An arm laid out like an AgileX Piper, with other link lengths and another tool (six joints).
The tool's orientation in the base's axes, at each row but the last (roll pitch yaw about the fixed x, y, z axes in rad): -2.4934, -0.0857, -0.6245; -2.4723, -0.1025, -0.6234; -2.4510, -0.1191, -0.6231; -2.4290, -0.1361, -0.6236; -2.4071, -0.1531, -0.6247; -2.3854, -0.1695, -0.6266
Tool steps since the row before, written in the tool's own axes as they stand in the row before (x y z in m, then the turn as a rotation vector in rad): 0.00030, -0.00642, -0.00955, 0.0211, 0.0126, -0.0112; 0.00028, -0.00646, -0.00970, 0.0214, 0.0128, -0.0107; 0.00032, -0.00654, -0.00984, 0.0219, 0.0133, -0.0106; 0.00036, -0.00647, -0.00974, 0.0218, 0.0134, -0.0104; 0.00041, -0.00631, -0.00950, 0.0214, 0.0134, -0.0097; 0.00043, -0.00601, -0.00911, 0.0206, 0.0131, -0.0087
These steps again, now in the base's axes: -0.00093, -0.00013, 0.01147, 0.0071, -0.0259, 0.0031; -0.00129, -0.00024, 0.01158, 0.0075, -0.0259, 0.0026; -0.00159, -0.00037, 0.01171, 0.0078, -0.0265, 0.0023; -0.00185, -0.00048, 0.01154, 0.0077, -0.0264, 0.0021; -0.00205, -0.00060, 0.01121, 0.0078, -0.0259, 0.0015; -0.00223, -0.00071, 0.01067, 0.0077, -0.0247, 0.0009
